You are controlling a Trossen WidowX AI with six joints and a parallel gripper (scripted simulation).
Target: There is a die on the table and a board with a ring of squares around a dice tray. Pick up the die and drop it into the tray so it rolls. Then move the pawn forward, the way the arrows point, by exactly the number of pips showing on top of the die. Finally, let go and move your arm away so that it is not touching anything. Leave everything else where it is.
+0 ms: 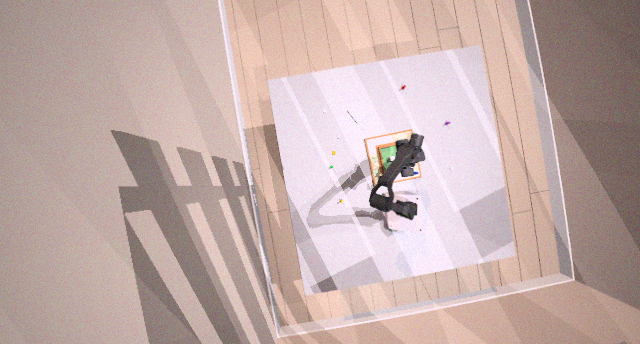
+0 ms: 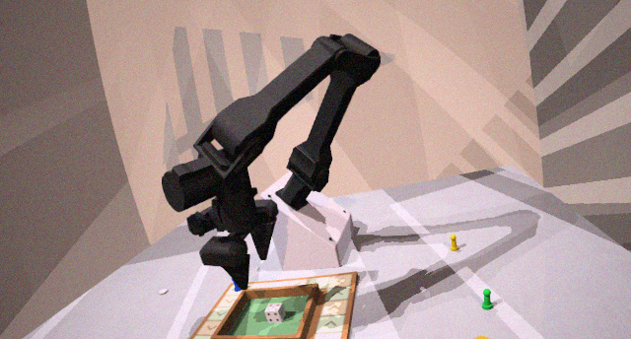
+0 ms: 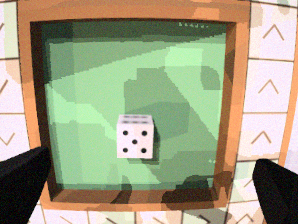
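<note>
Now: the blue pawn 120 mm to the right of my gripper tip, 80 mm below it and 80 mm behind it. Also, from my gripper tip: purple pawn: 320 mm to the right, 210 mm ahead, 90 mm below; then green pawn: 370 mm to the left, 90 mm below, 40 mm behind; then white die: 80 mm below, 20 mm to the left.
</note>
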